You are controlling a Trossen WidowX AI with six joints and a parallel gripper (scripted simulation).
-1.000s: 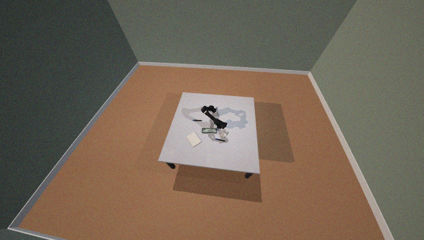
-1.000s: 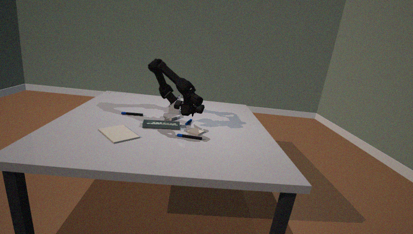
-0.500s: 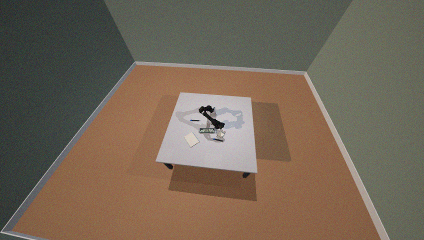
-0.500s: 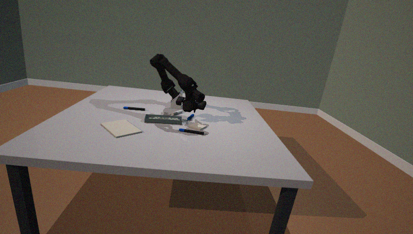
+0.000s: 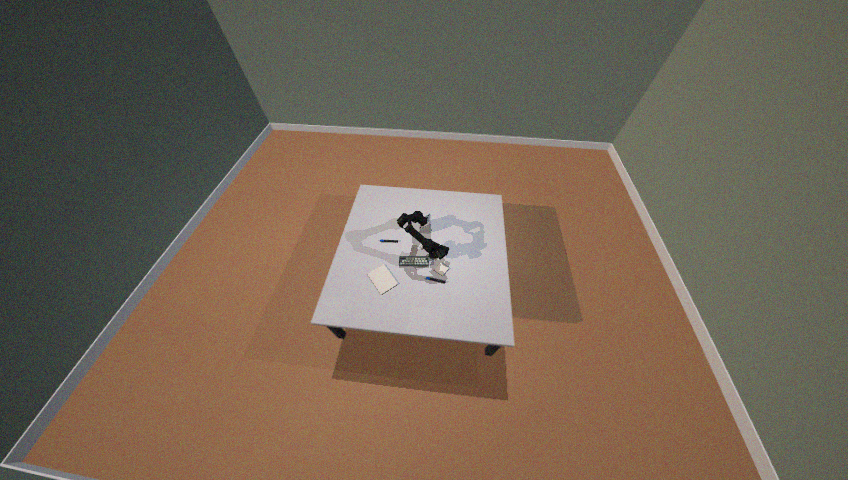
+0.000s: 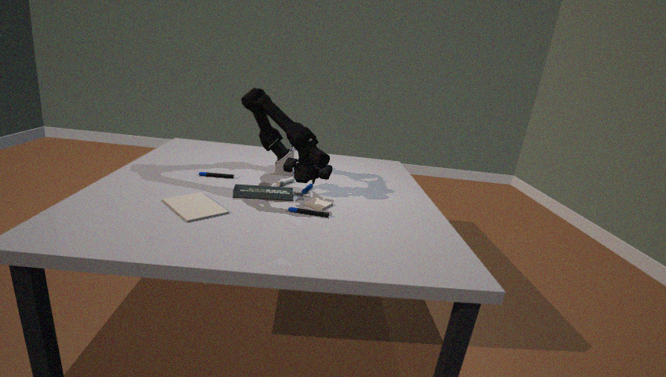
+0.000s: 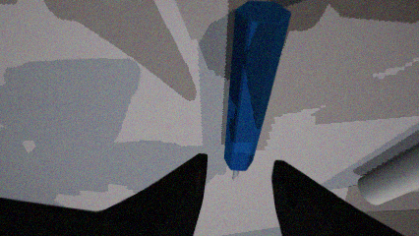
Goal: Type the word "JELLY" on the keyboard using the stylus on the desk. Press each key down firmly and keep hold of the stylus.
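My gripper tip is 2 cm past the stylus and 2 cm above it. Round my gripper tip: beige notepad (37 cm to the right, 28 cm ahead, 3 cm below); then white cylinder (10 cm to the right, 4 cm behind, 2 cm below).
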